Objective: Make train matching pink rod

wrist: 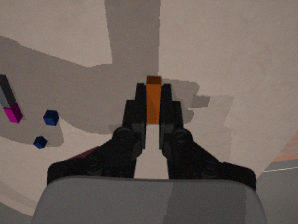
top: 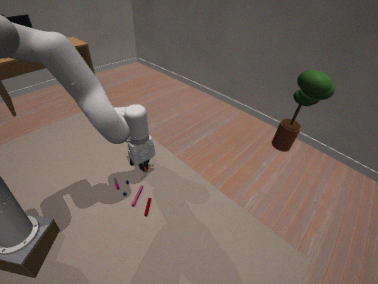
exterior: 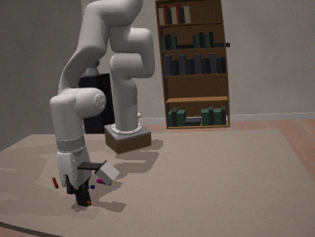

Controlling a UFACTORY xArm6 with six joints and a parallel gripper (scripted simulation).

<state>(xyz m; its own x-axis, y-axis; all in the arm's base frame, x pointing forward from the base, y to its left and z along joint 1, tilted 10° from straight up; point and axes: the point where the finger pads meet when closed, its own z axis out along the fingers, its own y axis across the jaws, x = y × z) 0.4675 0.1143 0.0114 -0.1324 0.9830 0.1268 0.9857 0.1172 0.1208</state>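
My gripper is now 13 cm past the grey rod, 2 cm above it and 1 cm to the left of it. The rest, counted from my hand: orange rod (2 cm below); pink rod (12 cm to the right, 8 cm behind, 2 cm below); magenta rod (13 cm behind, 4 cm to the right, 2 cm below).
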